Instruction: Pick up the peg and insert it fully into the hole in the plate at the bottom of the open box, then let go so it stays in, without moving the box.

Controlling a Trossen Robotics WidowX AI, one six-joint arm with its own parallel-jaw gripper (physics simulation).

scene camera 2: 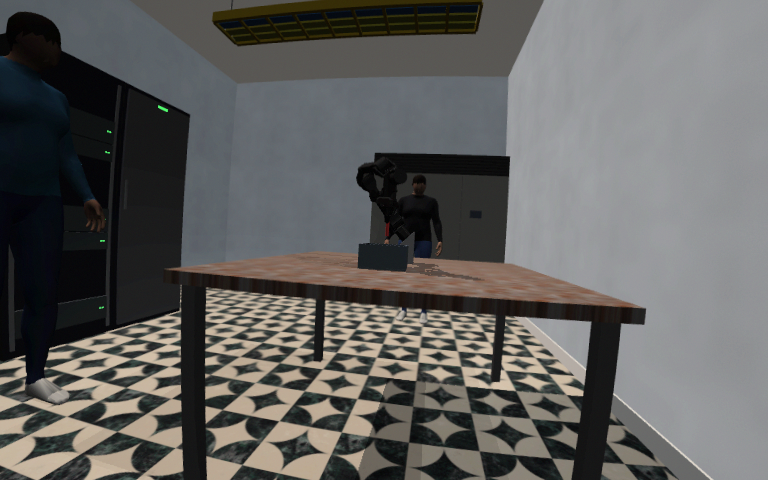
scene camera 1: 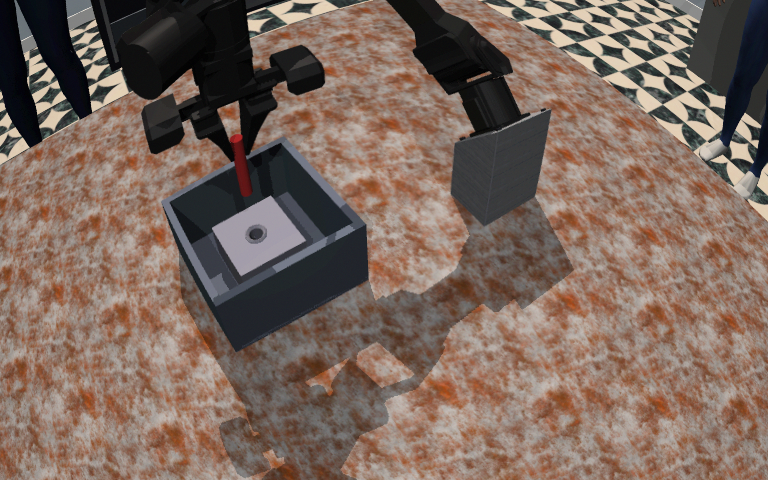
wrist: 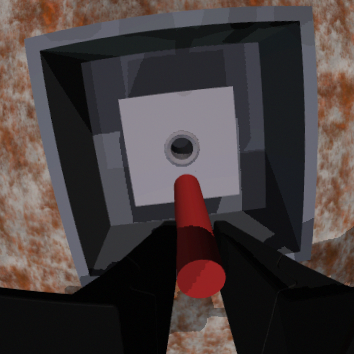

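Pixels of known places: gripper, fingertip midpoint: [scene camera 2: 387, 223] [scene camera 1: 239, 156] [wrist: 194, 231]; arm's base, link origin: [scene camera 2: 406, 238] [scene camera 1: 501, 125].
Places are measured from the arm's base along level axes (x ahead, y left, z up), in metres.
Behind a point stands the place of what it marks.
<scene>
The red peg [scene camera 1: 241, 169] @[x 0.308, y -0.096, z 0.048 m] [scene camera 2: 387, 230] @[x 0.310, y -0.101, z 0.031 m] [wrist: 192, 212] @[x 0.304, y -0.109, z 0.057 m] is held roughly upright, slightly tilted in scene camera 1. My gripper [scene camera 1: 240, 157] @[x 0.304, y -0.103, z 0.061 m] [wrist: 194, 231] @[x 0.304, y -0.103, z 0.061 m] is shut on its upper part, near the box's far wall in scene camera 1. The dark open box [scene camera 1: 300, 294] @[x 0.307, y -0.012, z -0.085 m] [scene camera 2: 382, 257] @[x 0.397, y -0.114, z -0.078 m] [wrist: 58, 160] @[x 0.387, y -0.126, z -0.029 m] stands on the table. The pale square plate [scene camera 1: 283, 226] @[x 0.270, y -0.094, z -0.069 m] [wrist: 150, 180] @[x 0.333, y -0.086, z -0.069 m] lies at its bottom. The round hole [scene camera 1: 256, 233] @[x 0.298, y -0.115, z -0.078 m] [wrist: 182, 147] is uncovered. In the wrist view the peg's lower end overlaps the plate's near edge, beside the hole. Its exact height above the plate is hard to tell.
A grey block [scene camera 1: 501, 169] @[x 0.036, y 0.034, z -0.031 m] stands right of the box in scene camera 1, joined to black arm links. The box walls rise around the plate. The table [scene camera 1: 566, 367] @[x 0.132, y 0.254, z -0.127 m] [scene camera 2: 492, 288] @[x 0.722, y 0.219, z -0.127 m] bears the arm's shadow. People stand beyond the table [scene camera 2: 419, 209] and at the left [scene camera 2: 33, 141].
</scene>
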